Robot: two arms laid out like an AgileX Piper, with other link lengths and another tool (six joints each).
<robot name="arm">
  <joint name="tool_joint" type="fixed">
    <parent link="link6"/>
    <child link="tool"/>
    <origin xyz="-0.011 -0.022 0.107" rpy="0 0.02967 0.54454"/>
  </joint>
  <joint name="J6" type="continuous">
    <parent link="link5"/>
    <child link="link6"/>
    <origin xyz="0 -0.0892 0" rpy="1.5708 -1.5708 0"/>
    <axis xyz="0 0 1"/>
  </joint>
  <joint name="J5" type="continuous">
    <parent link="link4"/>
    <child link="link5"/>
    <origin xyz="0 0 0" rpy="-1.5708 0 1.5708"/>
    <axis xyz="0 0 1"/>
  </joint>
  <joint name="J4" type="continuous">
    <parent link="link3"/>
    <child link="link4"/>
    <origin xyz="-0.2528 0.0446 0" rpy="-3.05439 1.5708 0"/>
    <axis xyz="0 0 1"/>
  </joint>
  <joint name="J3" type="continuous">
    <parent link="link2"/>
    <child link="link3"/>
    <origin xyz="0.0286 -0.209 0" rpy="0 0 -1.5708"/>
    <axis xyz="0 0 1"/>
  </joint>
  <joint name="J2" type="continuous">
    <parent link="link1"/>
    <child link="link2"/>
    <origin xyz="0 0 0" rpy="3.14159 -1.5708 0"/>
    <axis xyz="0 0 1"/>
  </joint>
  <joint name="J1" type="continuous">
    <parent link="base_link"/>
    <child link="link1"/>
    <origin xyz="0 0 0.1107" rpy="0 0 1.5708"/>
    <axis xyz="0 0 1"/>
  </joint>
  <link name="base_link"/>
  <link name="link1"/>
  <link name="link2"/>
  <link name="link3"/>
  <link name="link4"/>
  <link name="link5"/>
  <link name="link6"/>
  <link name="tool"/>
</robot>
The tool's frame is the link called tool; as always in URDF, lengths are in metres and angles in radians. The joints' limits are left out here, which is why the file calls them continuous.
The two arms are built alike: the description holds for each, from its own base.
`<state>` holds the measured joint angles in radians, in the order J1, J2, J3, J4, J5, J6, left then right.
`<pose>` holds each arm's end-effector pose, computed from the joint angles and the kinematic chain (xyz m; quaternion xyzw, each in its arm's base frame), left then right.
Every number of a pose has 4 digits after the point. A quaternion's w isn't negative.
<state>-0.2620 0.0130 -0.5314 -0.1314 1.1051 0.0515 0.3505 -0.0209 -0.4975 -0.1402 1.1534 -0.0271</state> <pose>0.1348 -0.0714 0.1946 0.8001 0.3002 0.3889 0.3442 0.1465 0.0133 0.1811 0.6620 0.5600 0.4443 0.2253</pose>
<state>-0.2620 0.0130 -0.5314 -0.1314 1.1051 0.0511 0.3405 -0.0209 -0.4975 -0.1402 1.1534 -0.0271</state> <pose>0.1348 -0.0714 0.1946 0.8000 0.3004 0.3889 0.3443 0.1466 0.0119 0.1811 0.6648 0.5567 0.4432 0.2275</pose>
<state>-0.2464 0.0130 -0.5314 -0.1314 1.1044 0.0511 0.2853 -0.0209 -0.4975 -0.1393 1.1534 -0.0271</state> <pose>0.1359 -0.0693 0.1947 0.7975 0.3066 0.3918 0.3414 0.1470 0.0039 0.1810 0.6799 0.5382 0.4369 0.2392</pose>
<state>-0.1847 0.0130 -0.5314 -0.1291 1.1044 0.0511 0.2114 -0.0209 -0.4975 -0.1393 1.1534 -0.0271</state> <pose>0.1401 -0.0604 0.1947 0.7877 0.3311 0.4028 0.3282 0.1469 -0.0069 0.1810 0.6993 0.5127 0.4278 0.2552</pose>
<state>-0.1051 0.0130 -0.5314 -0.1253 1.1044 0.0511 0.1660 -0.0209 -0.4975 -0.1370 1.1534 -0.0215</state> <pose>0.1446 -0.0484 0.1946 0.7739 0.3623 0.4165 0.3103 0.1464 -0.0131 0.1809 0.7121 0.4948 0.4232 0.2627</pose>
